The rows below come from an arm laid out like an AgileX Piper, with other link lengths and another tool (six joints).
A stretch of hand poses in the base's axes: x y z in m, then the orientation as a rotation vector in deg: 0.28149 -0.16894 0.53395 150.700 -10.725 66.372; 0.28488 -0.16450 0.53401 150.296 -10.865 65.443; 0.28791 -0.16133 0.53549 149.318 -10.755 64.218; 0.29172 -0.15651 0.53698 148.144 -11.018 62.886; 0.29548 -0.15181 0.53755 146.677 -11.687 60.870; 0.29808 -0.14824 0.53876 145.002 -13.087 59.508; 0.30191 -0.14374 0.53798 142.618 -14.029 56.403; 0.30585 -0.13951 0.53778 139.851 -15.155 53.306
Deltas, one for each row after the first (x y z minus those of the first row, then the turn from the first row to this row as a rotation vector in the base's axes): 0.00339 0.00444 0.00006 -0.565 0.501 -0.457; 0.00642 0.00761 0.00154 -1.781 1.096 -1.052; 0.01023 0.01243 0.00303 -3.066 1.690 -1.973; 0.01399 0.01713 0.00360 -4.642 2.644 -3.420; 0.01659 0.02070 0.00481 -5.947 3.055 -5.253; 0.02042 0.02520 0.00403 -8.449 4.551 -7.506; 0.02436 0.02943 0.00383 -11.163 5.976 -10.045
